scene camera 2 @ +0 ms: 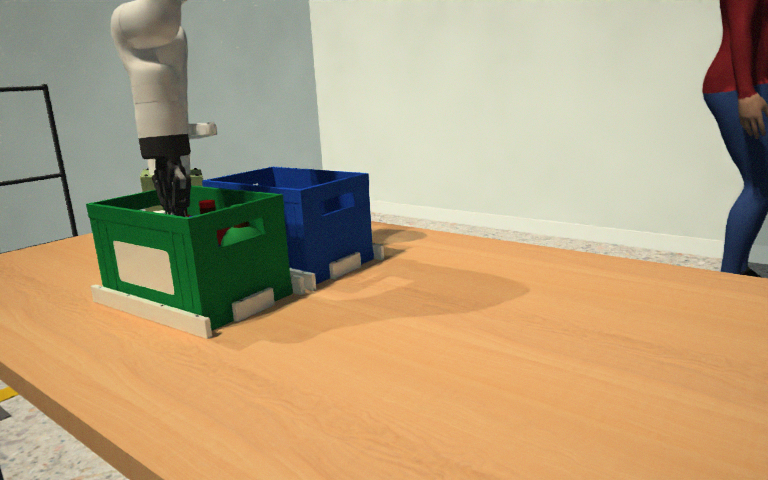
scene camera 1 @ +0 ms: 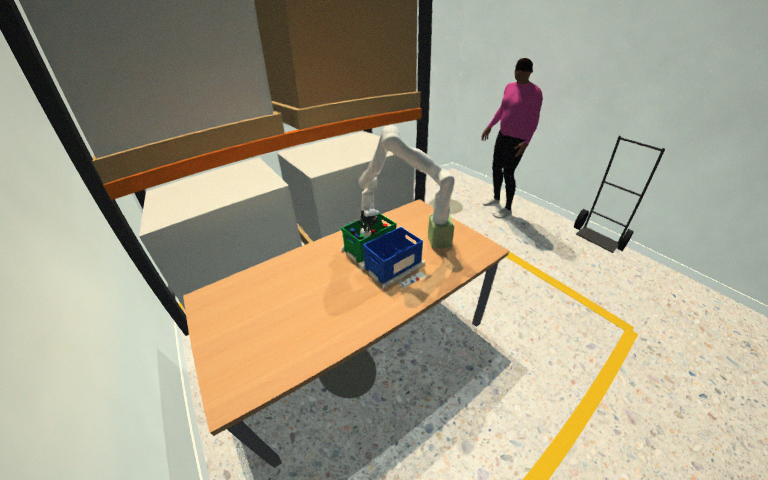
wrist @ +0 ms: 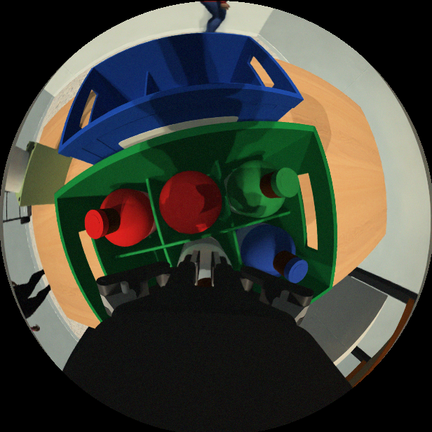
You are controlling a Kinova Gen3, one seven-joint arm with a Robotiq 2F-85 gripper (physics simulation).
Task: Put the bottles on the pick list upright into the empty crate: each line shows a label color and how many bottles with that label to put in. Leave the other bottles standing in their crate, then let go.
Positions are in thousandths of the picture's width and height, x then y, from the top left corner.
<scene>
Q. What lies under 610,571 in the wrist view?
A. A blue bottle.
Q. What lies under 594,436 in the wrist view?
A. A green bottle.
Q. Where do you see a red bottle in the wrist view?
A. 291,503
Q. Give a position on a red bottle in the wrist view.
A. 441,466
</scene>
